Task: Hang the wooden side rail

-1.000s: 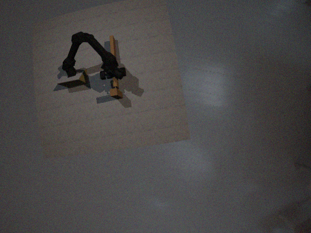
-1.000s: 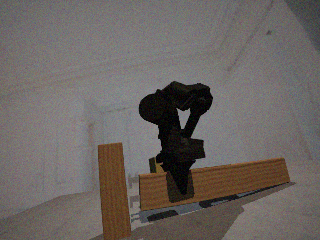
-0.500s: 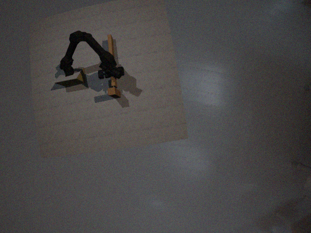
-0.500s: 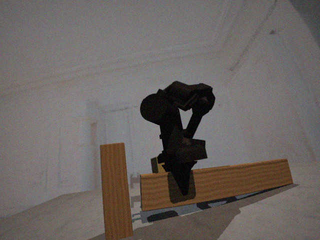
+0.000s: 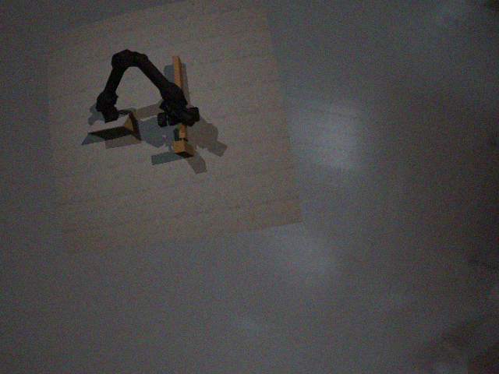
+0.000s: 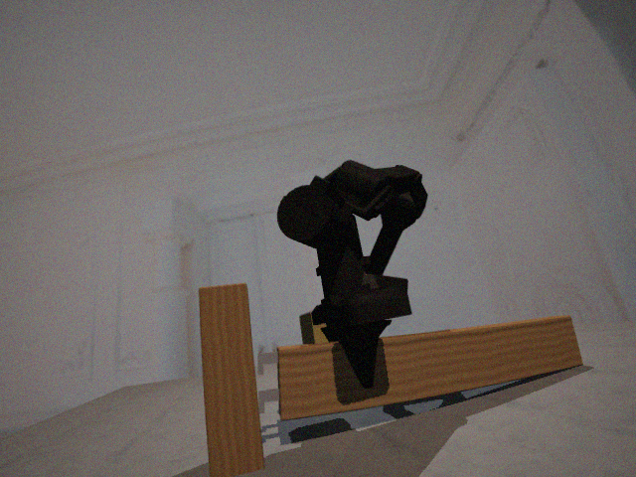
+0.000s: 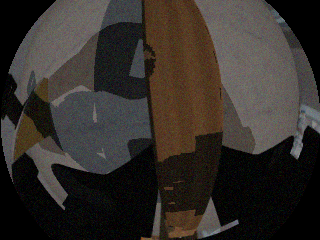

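Now: the headboard post 2 cm behind my gripper tip, 14 cm to the right of it and 4 cm above it.
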